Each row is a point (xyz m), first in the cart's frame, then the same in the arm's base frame.
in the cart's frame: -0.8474 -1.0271 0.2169
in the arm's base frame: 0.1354 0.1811 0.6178
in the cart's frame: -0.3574 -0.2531 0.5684
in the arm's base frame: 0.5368 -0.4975 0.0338
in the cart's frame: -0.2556 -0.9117 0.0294
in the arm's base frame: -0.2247 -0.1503 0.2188
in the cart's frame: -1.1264 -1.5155 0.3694
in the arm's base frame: 0.0664 0.3412 1.1739
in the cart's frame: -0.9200 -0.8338 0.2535
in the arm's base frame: 0.3175 0.1909 0.5143
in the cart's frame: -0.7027 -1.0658 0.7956
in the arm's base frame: 0.3409 -0.3026 0.9027
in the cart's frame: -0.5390 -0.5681 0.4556
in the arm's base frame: 0.3797 -0.2545 0.2811
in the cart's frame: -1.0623 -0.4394 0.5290
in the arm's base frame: 0.7938 0.0748 0.4074
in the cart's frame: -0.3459 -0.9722 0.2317
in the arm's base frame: -0.1034 -0.2092 0.4047
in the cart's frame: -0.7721 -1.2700 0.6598
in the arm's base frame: 0.1783 -0.1400 1.0126
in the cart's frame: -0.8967 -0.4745 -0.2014
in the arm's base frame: 0.2862 0.4339 -0.0116
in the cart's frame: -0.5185 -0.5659 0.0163
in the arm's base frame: 0.1335 0.0181 0.0394
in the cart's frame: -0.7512 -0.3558 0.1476
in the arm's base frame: 0.4669 0.0837 0.0301
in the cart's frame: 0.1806 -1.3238 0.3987
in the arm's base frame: -0.5304 -0.6750 0.5763
